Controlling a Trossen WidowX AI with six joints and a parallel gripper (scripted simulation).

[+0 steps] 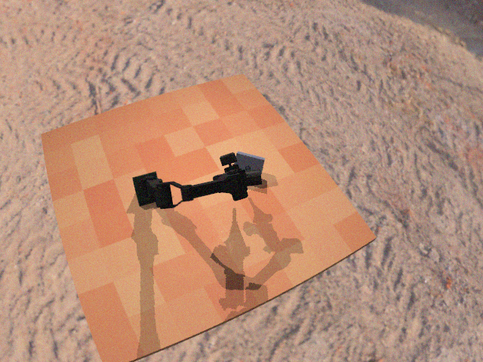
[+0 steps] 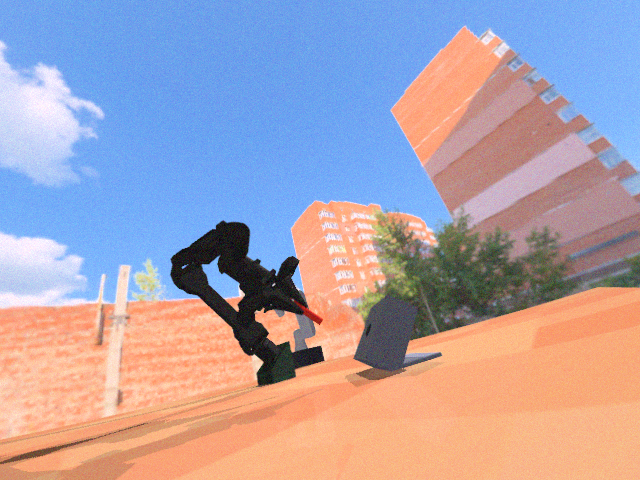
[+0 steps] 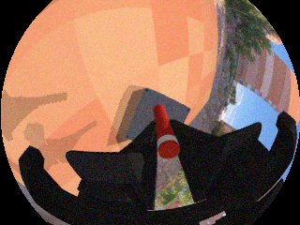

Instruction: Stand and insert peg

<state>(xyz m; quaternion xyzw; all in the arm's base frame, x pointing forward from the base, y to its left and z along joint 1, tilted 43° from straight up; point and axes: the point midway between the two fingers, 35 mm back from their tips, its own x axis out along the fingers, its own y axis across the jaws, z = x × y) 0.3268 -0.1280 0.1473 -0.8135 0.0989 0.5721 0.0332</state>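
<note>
Right now my gripper tip is 130 mm short of the grey sloped panel, 80 mm above it and 50 mm to the right of it. Also, from my gripper tip: red peg (10 mm to the right, 10 mm behind, 10 mm above).
</note>
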